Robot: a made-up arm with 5 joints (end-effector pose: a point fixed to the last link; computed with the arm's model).
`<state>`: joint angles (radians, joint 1 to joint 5).
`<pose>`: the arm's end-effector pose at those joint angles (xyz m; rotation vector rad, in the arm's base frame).
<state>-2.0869 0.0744 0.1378 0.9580 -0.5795</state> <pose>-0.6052 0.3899 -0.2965 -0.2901 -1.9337 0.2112</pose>
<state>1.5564 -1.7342 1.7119 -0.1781 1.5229</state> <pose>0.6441 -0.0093 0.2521 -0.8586 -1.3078 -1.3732</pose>
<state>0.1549 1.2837 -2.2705 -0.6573 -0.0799</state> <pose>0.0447 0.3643 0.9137 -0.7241 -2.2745 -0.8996</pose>
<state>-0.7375 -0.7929 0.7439 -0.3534 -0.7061</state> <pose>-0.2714 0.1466 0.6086 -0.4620 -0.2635 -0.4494</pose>
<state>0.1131 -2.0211 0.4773 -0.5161 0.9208</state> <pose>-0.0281 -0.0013 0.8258 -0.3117 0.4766 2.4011</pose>
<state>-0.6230 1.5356 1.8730 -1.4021 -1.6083</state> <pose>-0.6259 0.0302 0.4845 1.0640 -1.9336 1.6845</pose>
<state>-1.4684 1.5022 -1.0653 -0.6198 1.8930</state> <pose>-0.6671 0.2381 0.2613 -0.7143 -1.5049 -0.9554</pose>
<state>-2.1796 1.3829 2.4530 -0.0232 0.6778</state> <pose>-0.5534 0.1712 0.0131 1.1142 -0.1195 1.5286</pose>
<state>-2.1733 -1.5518 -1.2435 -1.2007 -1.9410</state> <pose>-0.7173 -0.1898 0.0250 1.6218 -0.7201 0.2245</pose>
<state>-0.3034 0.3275 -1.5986 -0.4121 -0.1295</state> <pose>-0.4187 0.1738 0.9345 0.2882 -1.9205 -0.6686</pose>
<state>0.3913 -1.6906 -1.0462 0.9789 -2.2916</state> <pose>0.1789 -0.1274 0.9314 1.0998 0.2780 0.1325</pose>
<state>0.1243 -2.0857 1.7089 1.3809 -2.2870</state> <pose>-0.1049 -0.1129 0.7464 -1.7296 0.2144 0.9770</pose>
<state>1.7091 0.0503 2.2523 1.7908 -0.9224</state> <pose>0.7550 0.3366 -0.1245 -1.0144 -2.1459 0.4908</pose>
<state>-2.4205 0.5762 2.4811 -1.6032 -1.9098</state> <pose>-0.3535 -0.2539 -0.4157 -0.1901 0.5293 -3.0130</pose>
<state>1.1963 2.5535 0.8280 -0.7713 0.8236</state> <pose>0.5594 -0.0592 0.3515 -0.4774 0.7079 -2.6491</pose>
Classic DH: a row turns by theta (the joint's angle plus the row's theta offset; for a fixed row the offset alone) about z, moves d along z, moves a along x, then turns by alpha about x. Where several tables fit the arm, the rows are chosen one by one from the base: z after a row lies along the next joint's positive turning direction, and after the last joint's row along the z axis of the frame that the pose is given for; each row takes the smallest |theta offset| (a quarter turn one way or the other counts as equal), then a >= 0, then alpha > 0; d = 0 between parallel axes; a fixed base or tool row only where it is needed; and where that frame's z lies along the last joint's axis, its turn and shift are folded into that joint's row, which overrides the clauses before.
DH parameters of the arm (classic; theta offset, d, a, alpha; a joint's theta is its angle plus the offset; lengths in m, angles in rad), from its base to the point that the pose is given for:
base (fixed): 0 0.1404 0 -1.5708
joint 1: 0 0.0282 0.0188 -1.5708
joint 2: 0 -0.6429 -0.1151 1.5708
joint 3: 0 0.0027 -0.0846 1.5708
joint 4: 0.3278 0 0.1994 0
joint 5: 0.8429 0 0.1592 0
tool (fixed): -1.1707 0.0965 0 0

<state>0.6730 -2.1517 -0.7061 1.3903 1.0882</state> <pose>0.4376 -0.3485 0.4977 -0.4251 1.2935 -1.6294</pose>
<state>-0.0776 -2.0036 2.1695 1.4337 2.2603</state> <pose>-0.0787 0.0291 0.8060 -1.6405 -1.5101 -0.4012</pose>
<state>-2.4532 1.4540 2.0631 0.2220 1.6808</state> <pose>-0.5258 0.0373 -0.2843 0.5386 -1.5006 2.5141</pose>
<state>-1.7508 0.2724 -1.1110 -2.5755 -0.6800</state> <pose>-0.3535 -0.1638 -0.3068 -2.8283 -0.2851 0.3780</pose>
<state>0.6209 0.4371 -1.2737 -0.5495 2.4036</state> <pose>0.2079 0.1015 0.7602 -0.8068 -0.1067 1.5039</pose>
